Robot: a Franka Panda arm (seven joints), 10 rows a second.
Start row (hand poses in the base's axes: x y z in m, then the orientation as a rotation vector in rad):
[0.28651, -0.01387, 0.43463, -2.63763, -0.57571, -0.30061]
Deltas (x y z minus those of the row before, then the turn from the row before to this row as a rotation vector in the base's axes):
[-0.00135, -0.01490, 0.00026, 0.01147, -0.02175, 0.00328]
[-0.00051, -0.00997, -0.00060, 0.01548, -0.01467, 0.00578]
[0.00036, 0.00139, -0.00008, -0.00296, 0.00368, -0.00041]
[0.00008, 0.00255, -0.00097, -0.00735, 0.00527, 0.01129]
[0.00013, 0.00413, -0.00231, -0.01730, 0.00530, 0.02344]
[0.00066, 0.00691, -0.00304, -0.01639, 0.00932, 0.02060]
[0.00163, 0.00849, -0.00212, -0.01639, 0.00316, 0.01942]
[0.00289, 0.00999, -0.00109, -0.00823, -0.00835, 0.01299]
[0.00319, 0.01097, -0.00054, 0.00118, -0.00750, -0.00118]
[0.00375, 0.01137, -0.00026, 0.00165, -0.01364, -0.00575]
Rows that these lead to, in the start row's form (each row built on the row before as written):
[0.28516, -0.02877, 0.43489, -2.62517, -0.58360, -0.33102]
[0.28465, -0.03874, 0.43429, -2.60783, -0.59103, -0.35191]
[0.28501, -0.03735, 0.43421, -2.61091, -0.59021, -0.34655]
[0.28509, -0.03480, 0.43324, -2.61370, -0.60531, -0.33446]
[0.28522, -0.03067, 0.43093, -2.62102, -0.63927, -0.31625]
[0.28588, -0.02376, 0.42789, -2.62817, -0.66802, -0.29359]
[0.28751, -0.01527, 0.42577, -2.63557, -0.69735, -0.27933]
[0.29040, -0.00528, 0.42468, -2.63813, -0.71957, -0.28449]
[0.29359, 0.00569, 0.42414, -2.63781, -0.72007, -0.29520]
[0.29734, 0.01706, 0.42388, -2.63917, -0.71644, -0.31556]

